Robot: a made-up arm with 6 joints.
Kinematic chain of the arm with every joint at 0, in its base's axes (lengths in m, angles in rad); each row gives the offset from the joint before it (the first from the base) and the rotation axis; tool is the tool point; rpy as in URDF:
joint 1: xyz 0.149 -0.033 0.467 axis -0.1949 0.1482 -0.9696
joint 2: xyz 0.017 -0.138 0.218 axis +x
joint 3: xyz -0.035 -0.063 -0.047 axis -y
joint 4: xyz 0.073 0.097 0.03 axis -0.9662 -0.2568 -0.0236
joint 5: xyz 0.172 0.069 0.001 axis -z
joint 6: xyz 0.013 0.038 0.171 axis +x
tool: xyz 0.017 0.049 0 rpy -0.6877 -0.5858 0.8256
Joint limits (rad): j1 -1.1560..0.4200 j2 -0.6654..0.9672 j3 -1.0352..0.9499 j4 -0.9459..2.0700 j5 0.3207..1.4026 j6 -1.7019..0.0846
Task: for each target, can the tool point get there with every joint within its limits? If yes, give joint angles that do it. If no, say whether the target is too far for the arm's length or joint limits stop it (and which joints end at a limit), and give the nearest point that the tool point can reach.
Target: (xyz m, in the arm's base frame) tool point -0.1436 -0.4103 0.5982
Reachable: no: joint limits stop it (at a limit: joint 1, joint 2, joint 3, joint 4, joint 5, joint 6) | nearest point 0.1118 -0.3672 0.8506 | short by 0.362 m
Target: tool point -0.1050 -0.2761 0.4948
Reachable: no: joint limits stop it (at a limit: joint 1, joint 2, joint 3, joint 4, joint 5) | nearest point 0.1107 -0.2609 0.3207 | short by 0.278 m
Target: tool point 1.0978 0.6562 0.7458
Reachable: no: too far | nearest point 0.5299 0.1569 0.6319 | short by 0.765 m
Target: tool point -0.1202 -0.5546 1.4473
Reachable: no: too far | nearest point 0.0555 -0.3186 1.0151 | short by 0.523 m
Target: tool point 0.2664 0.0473 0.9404
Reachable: yes | joints -0.9264 0.5471 0.4828 1.2746 0.6310 -0.7707
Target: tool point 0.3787 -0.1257 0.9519
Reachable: yes | joints -0.9068 0.5832 0.5427 -0.0778 0.9292 -1.1708
